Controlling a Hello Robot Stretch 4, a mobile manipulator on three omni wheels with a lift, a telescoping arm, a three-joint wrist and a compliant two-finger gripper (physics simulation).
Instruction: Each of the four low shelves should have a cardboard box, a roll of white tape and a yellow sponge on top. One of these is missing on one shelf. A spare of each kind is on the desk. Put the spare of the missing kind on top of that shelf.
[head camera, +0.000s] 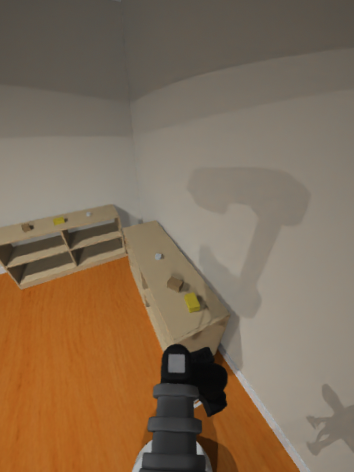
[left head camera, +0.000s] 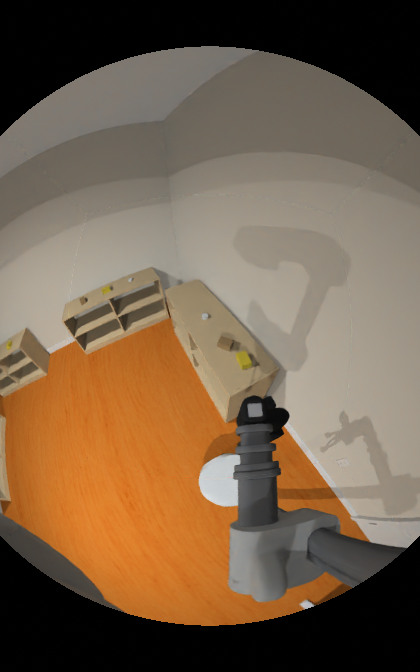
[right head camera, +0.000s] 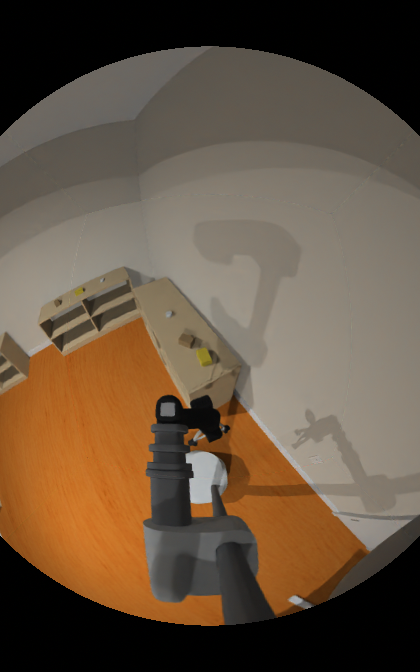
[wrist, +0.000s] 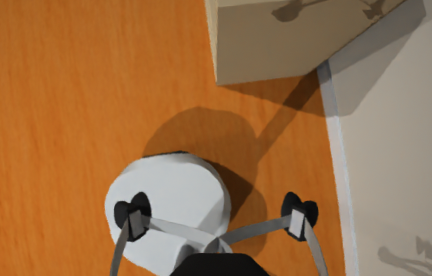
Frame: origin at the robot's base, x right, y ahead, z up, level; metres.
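Seen in the pictures: gripper, fingertip midpoint: (head camera: 200, 406) (wrist: 216, 208); robot's base at its link origin: (left head camera: 227, 478) (wrist: 174, 204).
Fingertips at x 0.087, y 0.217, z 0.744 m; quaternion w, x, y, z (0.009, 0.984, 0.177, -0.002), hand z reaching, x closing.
Offsets run from my fingertips to a thing's top centre. Level surfaces: height alone.
My gripper (right head camera: 209, 435) (wrist: 216, 208) is open and empty, high above my base, short of the near end of the right low shelf (head camera: 142, 240) (left head camera: 185, 295) (right head camera: 155, 292) (wrist: 260, 50). On that shelf stand a white tape roll {dx -0.255, dy +0.913, dz -0.138 m} (head camera: 158, 256) (left head camera: 205, 316) (right head camera: 169, 314), a cardboard box {dx -0.109, dy +0.630, dz -0.112 m} (head camera: 175, 284) (left head camera: 225, 343) (right head camera: 186, 339) and a yellow sponge {dx -0.002, dy +0.500, dz -0.117 m} (head camera: 192, 302) (left head camera: 244, 360) (right head camera: 204, 357). The back low shelf {dz -0.162 m} (head camera: 107, 212) (left head camera: 147, 275) bears a box (head camera: 26, 227) (left head camera: 83, 300), a sponge {dx -1.391, dy +1.413, dz -0.117 m} (head camera: 59, 220) (left head camera: 106, 290) and a tape roll {dx -1.144, dy +1.596, dz -0.138 m} (head camera: 89, 214) (left head camera: 130, 280). The desk cannot be made out.
A third low shelf (left head camera: 37, 350) (right head camera: 15, 355) is cut off at the left; a yellow sponge (left head camera: 9, 345) shows on it. Part of another shelf (left head camera: 2, 460) shows below it. My white base (left head camera: 217, 480) (right head camera: 205, 475) (wrist: 165, 185) stands near the right wall (head camera: 300, 175).
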